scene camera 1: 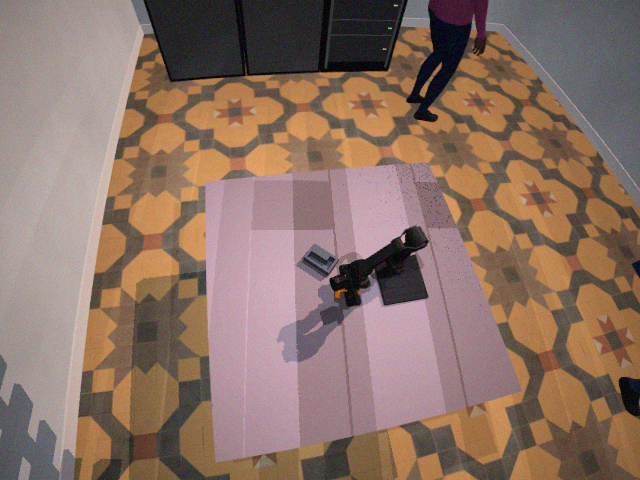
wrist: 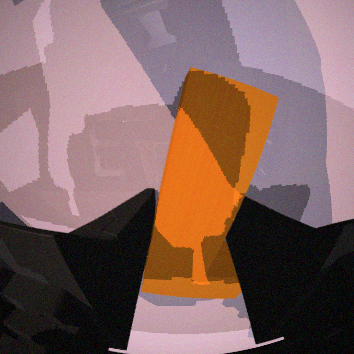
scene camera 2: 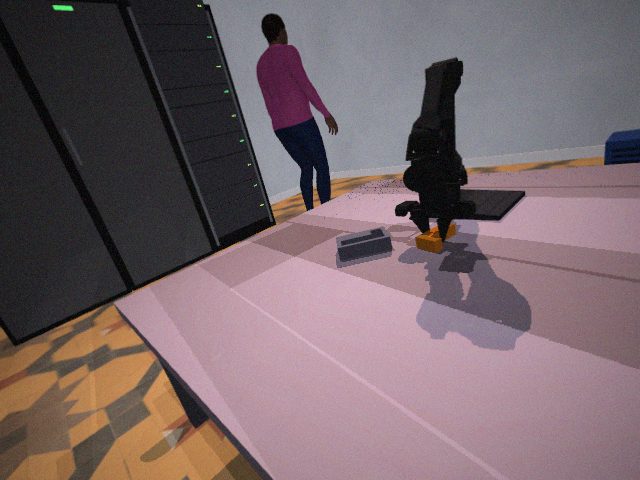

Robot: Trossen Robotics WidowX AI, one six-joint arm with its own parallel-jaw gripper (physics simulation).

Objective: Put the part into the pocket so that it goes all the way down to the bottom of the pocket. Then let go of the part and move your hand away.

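Seen in the pictures: gripper, fingertip midpoint: [scene camera 1: 346,291] [wrist: 186,195]; arm's base at its link origin: [scene camera 1: 390,269] [scene camera 2: 450,203].
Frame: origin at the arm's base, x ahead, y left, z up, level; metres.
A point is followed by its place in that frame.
Observation:
The orange L-shaped part [scene camera 1: 339,295] @[x 0.280, y 0.037, z 0.006 m] [scene camera 2: 429,241] @[x 0.296, y 0.026, z 0.003 m] [wrist: 198,189] @[x 0.217, y 0.027, z 0.006 m] lies low at the table surface, between my fingers. My gripper [scene camera 1: 346,291] @[x 0.236, y 0.021, z -0.023 m] [scene camera 2: 435,232] @[x 0.236, y 0.021, z -0.023 m] [wrist: 186,195] @[x 0.236, y 0.021, z -0.023 m] points straight down and is shut on the part, one black finger against each long side. The grey block with the pocket [scene camera 1: 316,250] @[x 0.300, y -0.201, z 0.013 m] [scene camera 2: 365,250] @[x 0.328, y -0.133, z -0.011 m] sits on the pink table a short way to the left of the gripper, its opening facing up and empty. The block does not show in the wrist view.
The arm's black base plate [scene camera 1: 406,288] @[x -0.032, y 0.109, z -0.006 m] [scene camera 2: 495,202] @[x -0.009, y 0.120, z -0.008 m] lies just right of the gripper. A person in a magenta top [scene camera 1: 449,43] [scene camera 2: 290,95] stands on the patterned floor beyond the table. Dark server cabinets [scene camera 1: 270,33] [scene camera 2: 151,143] line the back wall.

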